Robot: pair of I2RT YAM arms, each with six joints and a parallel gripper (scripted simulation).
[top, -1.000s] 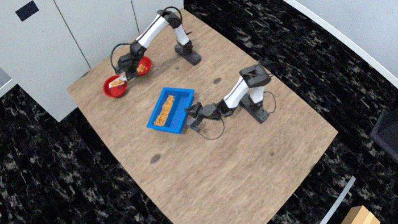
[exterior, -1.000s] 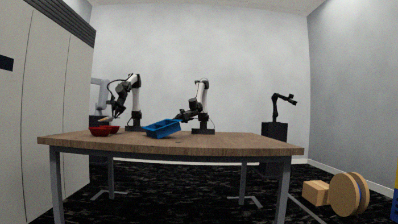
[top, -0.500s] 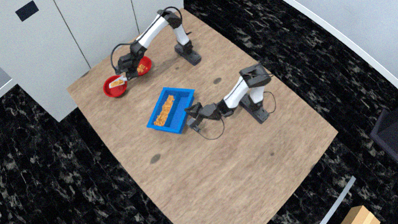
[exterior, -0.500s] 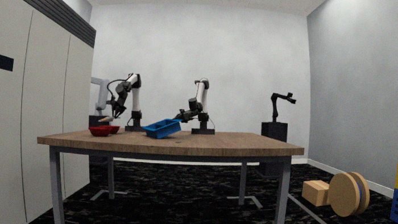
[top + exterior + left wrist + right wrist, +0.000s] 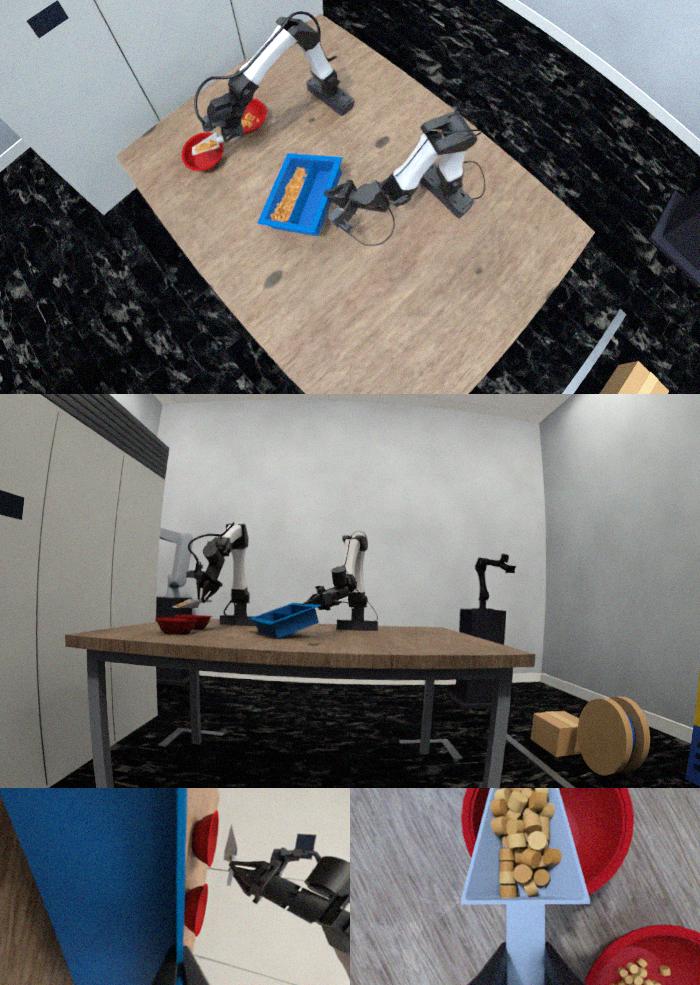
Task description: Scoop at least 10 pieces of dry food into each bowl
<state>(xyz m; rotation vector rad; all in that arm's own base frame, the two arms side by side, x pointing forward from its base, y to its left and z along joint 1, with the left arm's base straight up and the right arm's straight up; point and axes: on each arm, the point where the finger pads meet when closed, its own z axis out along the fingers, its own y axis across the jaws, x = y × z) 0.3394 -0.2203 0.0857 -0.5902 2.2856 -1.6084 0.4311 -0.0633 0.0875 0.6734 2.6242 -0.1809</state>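
Note:
Right now my left hand is 8 cm to the left of the blue box, 5 cm above it and 4 cm short of it. Also, from my left hand: grey scoop: 42 cm to the right, 14 cm ahead, 1 cm below.

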